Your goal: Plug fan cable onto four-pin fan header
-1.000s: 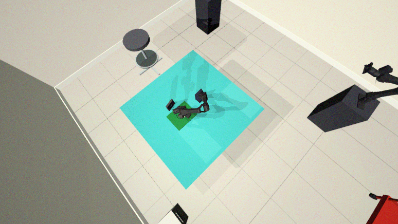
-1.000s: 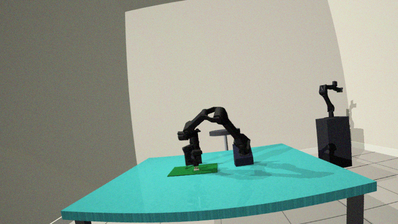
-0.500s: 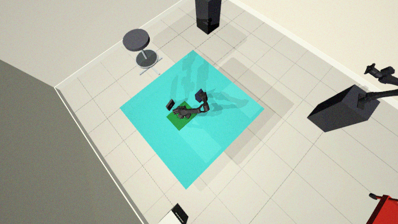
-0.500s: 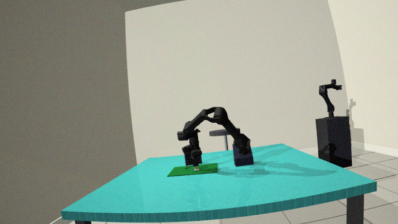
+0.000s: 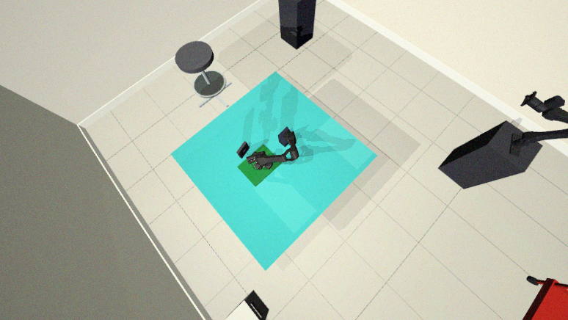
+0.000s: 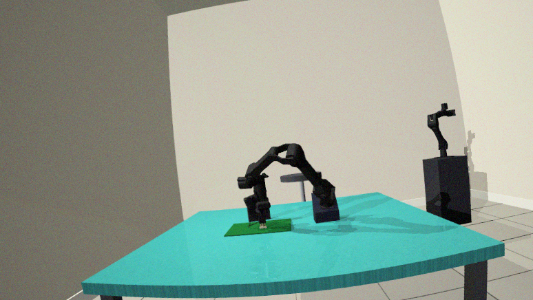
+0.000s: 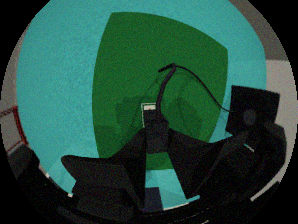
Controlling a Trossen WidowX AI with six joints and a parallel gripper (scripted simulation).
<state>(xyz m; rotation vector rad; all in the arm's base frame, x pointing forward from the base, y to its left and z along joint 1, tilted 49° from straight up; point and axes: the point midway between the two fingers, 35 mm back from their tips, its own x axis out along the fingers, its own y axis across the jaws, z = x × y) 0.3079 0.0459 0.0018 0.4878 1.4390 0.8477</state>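
Right now my gripper tip is 40 mm above the pale four-pin header and 10 mm short of it. Also, from my gripper tip: green board 50 mm below, 30 mm to the right, 30 mm ahead; then black fan 200 mm to the right, 40 mm ahead, 20 mm above; then dark plug 10 mm ahead, 10 mm above.
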